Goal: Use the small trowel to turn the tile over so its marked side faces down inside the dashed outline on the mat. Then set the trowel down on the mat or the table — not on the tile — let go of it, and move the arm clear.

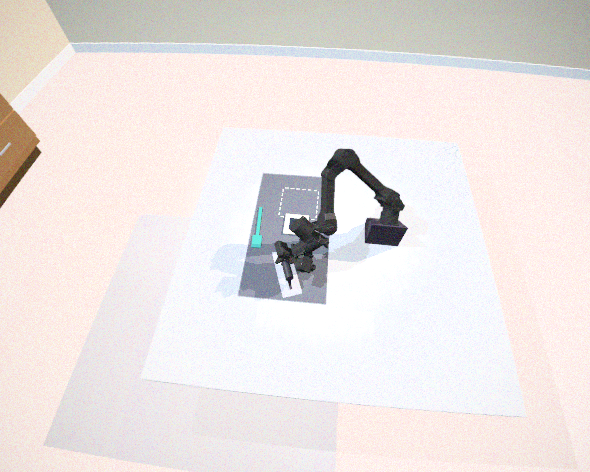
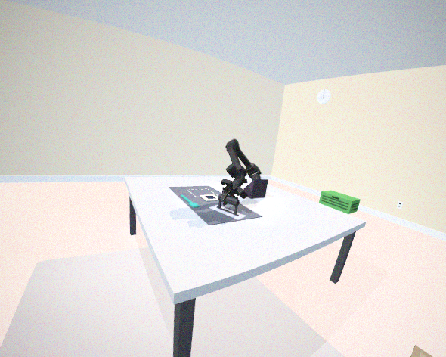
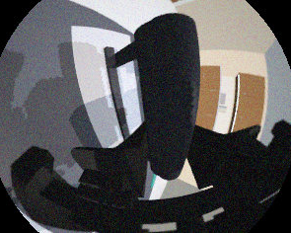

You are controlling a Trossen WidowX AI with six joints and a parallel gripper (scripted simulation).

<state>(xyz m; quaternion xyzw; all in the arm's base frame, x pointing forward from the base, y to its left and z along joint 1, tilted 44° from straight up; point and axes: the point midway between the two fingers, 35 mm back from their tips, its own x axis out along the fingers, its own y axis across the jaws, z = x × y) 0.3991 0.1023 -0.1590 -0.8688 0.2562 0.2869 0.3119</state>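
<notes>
Now: the grey mat 20 mm behind my gripper tip, 190 mm to the right of it and 70 mm below it. Also, from my gripper tip: tile: 50 mm behind, 220 mm to the right, 40 mm below; dark-handled trowel: 20 mm behind, 10 mm to the right, 10 mm below; teal tool: 110 mm ahead, 170 mm to the right, 40 mm below.
</notes>
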